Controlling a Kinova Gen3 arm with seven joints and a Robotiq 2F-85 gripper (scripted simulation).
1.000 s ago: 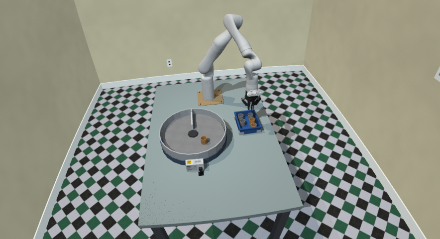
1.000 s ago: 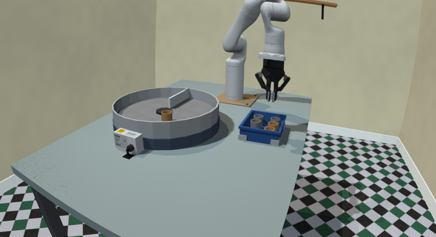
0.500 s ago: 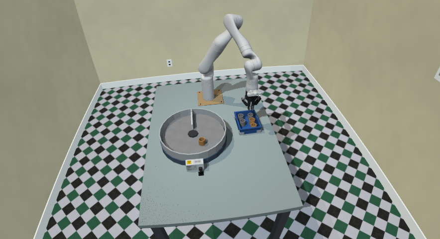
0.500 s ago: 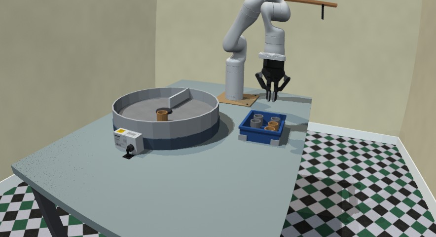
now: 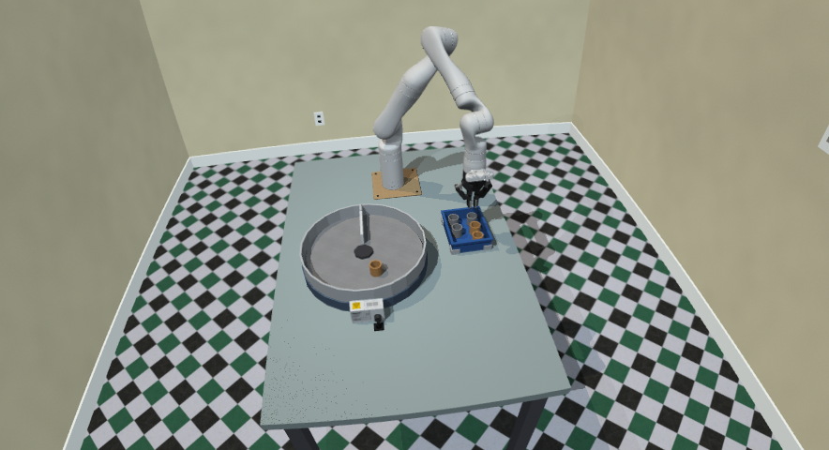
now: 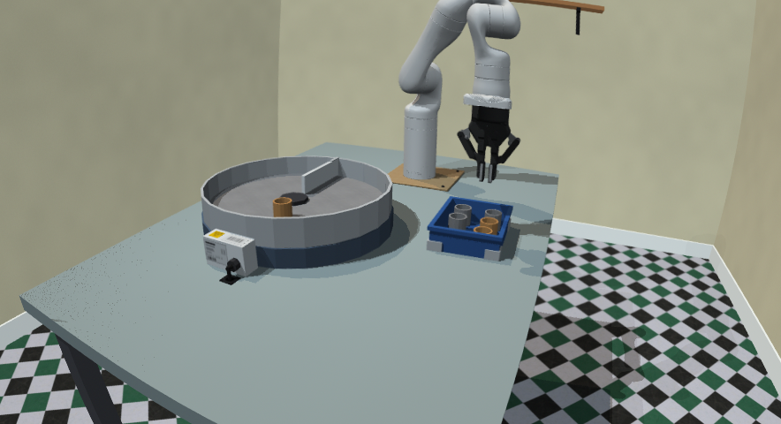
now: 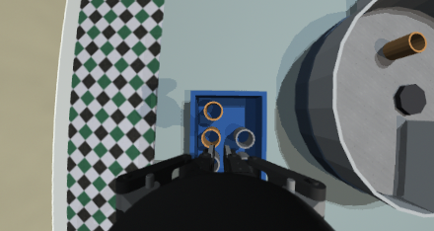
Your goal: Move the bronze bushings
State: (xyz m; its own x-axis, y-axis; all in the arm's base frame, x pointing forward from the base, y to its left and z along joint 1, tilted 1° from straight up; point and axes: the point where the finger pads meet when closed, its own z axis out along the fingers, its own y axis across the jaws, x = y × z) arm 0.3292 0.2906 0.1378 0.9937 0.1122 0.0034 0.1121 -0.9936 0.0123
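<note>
The blue crate lies 2 cm to the right of my hand and 12 cm below it. Also, from my hand: turntable disc 13 cm ahead, 38 cm to the right, 9 cm below.
</note>
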